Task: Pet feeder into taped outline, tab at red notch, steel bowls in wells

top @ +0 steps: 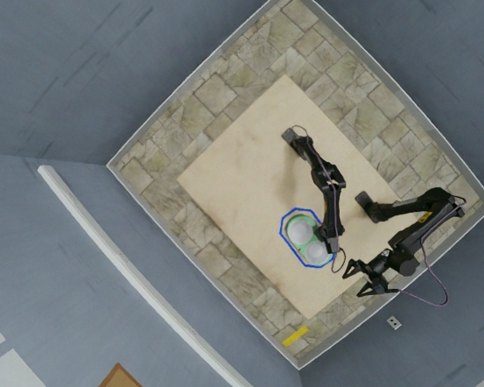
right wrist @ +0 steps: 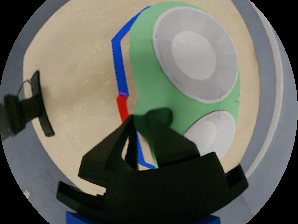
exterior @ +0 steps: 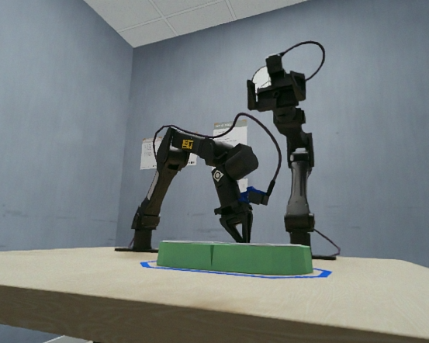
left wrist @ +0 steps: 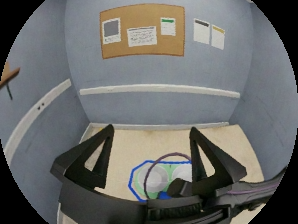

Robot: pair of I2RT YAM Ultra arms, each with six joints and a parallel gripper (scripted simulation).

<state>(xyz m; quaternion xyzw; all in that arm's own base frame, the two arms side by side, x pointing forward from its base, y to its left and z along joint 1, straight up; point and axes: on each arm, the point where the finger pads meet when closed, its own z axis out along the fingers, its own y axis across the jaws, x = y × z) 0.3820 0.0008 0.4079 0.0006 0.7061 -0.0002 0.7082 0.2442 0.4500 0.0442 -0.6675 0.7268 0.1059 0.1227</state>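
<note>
The feeder is 80 mm ahead of my right hand, 20 mm to the right of it and 20 mm below it.
</note>
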